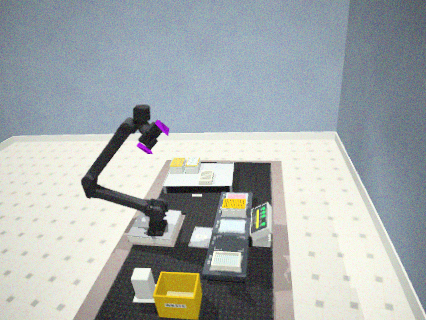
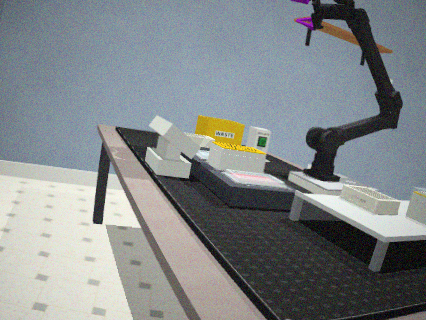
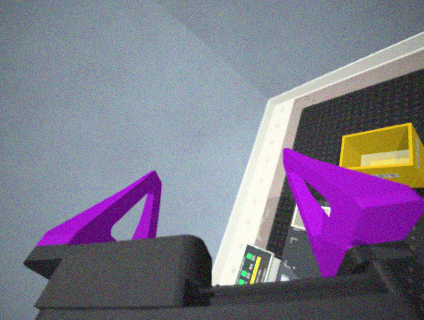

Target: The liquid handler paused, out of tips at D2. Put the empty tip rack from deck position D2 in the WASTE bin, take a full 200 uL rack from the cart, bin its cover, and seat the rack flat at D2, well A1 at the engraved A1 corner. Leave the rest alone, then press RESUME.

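Seen in the pictures: gripper, between the fingertips: (image 1: 159, 144) (image 2: 293, 9) (image 3: 217, 166); arm's base, origin of its link: (image 1: 157, 228) (image 2: 321, 177).
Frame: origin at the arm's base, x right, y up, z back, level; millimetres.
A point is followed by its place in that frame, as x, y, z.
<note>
My gripper (image 1: 157, 141) {155, 576, -147} (image 2: 300, 11) {155, 576, -147} (image 3: 217, 166) {155, 576, -147} is open and empty, high above the table. The yellow WASTE bin (image 1: 177, 303) {505, 72, -216} (image 2: 219, 127) {387, 78, -236} (image 3: 382, 136) {497, 75, -192} holds a pale rack-like object (image 1: 178, 294) {413, 1, -193} (image 3: 385, 158) {467, 1, -207}. The dark deck (image 1: 212, 256) {243, 49, -330} (image 2: 240, 195) {-294, -4, -488} (image 3: 298, 252) {142, 18, -431} has a bare position between a clear-topped plate (image 1: 232, 226) {17, 29, -409} and a pale front rack (image 1: 226, 261) {257, 33, -389}; its label is unreadable. A yellow-topped rack (image 1: 233, 206) {-85, 80, -414} (image 2: 237, 157) {-157, 58, -438} stands farther back. On the white cart (image 1: 175, 182) {-413, 30, -23} (image 2: 345, 212) {-499, 30, -359} are a yellow-topped rack (image 1: 177, 165) {-521, 97, -25} and a whiter-topped rack (image 1: 192, 165) {-519, 96, -129}. The green RESUME button (image 2: 261, 141) {356, 52, -50} is on a white box (image 1: 143, 284) {423, 71, -57}.
A low beige rack (image 1: 206, 177) {-425, 56, -230} (image 2: 370, 199) {-480, 56, -268} also lies on the cart. A tilted display (image 1: 261, 223) {67, 90, -555} (image 2: 172, 145) {-41, 49, -573} (image 3: 254, 266) {53, 84, -542} stands beside the deck. A flat white piece (image 1: 201, 237) {43, -23, -245} lies between the deck and the arm base (image 1: 167, 235) {49, -4, -66}. An orange wall shelf (image 2: 340, 33) shows behind the arm.
</note>
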